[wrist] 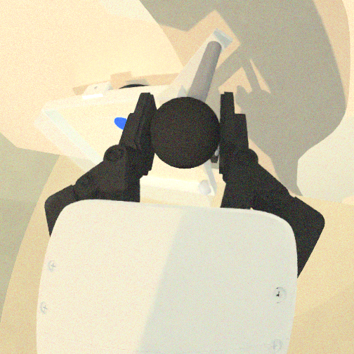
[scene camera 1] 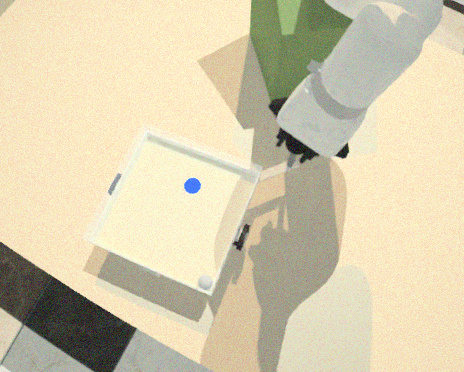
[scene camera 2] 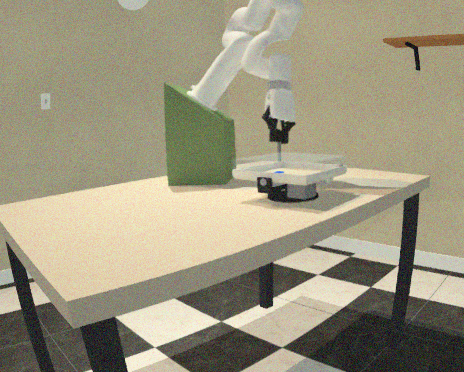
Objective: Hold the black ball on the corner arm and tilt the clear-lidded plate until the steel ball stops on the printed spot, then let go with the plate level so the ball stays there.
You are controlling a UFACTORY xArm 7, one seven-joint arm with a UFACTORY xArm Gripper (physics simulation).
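The clear-lidded plate (scene camera 1: 165, 215) (scene camera 2: 310, 176) is a pale walled square on a low dark base. A blue printed spot (scene camera 1: 192, 185) (scene camera 2: 279, 172) (wrist: 120, 123) is on its floor. The steel ball (scene camera 1: 205, 282) (wrist: 205, 187) lies in a corner of the plate, well away from the spot. The black ball (wrist: 185, 132) sits on a grey post (scene camera 2: 279, 151) (wrist: 206, 70) on the arm at another corner. My gripper (scene camera 2: 279, 136) (wrist: 188, 108) is shut on the black ball, one finger on each side. In scene camera 1 the wrist covers most of the fingers.
A green slanted block (scene camera 1: 310, 55) (scene camera 2: 200, 145) carries the arm beside the plate. A small black part (scene camera 1: 242, 237) is on the plate's side, and a grey one (scene camera 1: 114, 184) is on the opposite side. The table's edge (scene camera 2: 250, 255) runs near the plate. A wooden shelf (scene camera 2: 430, 40) is on the wall.
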